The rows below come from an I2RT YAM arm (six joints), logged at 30 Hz.
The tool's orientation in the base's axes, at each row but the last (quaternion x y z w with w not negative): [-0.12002, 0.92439, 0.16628, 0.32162]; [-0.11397, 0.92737, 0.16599, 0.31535]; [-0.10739, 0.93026, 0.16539, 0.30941]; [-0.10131, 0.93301, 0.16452, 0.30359]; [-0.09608, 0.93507, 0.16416, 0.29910]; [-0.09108, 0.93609, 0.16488, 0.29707]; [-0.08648, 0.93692, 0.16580, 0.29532]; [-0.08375, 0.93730, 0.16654, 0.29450]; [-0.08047, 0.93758, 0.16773, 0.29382]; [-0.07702, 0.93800, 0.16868, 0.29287]
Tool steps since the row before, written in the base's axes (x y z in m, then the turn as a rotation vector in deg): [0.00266, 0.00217, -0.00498, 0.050, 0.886, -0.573]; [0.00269, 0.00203, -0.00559, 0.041, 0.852, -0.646]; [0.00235, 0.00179, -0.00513, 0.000, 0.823, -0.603]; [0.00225, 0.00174, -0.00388, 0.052, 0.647, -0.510]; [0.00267, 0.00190, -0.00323, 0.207, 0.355, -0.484]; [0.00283, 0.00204, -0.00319, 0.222, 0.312, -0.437]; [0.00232, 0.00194, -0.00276, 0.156, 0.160, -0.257]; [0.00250, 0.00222, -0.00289, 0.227, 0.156, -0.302]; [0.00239, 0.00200, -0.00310, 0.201, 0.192, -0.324]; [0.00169, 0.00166, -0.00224, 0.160, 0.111, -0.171]
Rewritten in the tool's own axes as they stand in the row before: [0.00088, -0.00003, 0.00598, 0.224, 0.663, 0.791]; [0.00118, -0.00030, 0.00641, 0.280, 0.618, 0.828]; [0.00112, -0.00030, 0.00581, 0.288, 0.614, 0.762]; [0.00038, 0.00001, 0.00480, 0.207, 0.458, 0.655]; [-0.00039, 0.00021, 0.00458, 0.091, 0.151, 0.610]; [-0.00056, 0.00032, 0.00468, 0.054, 0.119, 0.566]; [-0.00040, 0.00048, 0.00405, 0.013, 0.042, 0.338]; [-0.00049, 0.00067, 0.00434, -0.018, 0.008, 0.408]; [-0.00026, 0.00044, 0.00437, 0.014, 0.042, 0.425]; [-0.00017, 0.00053, 0.00321, -0.037, 0.018, 0.256]
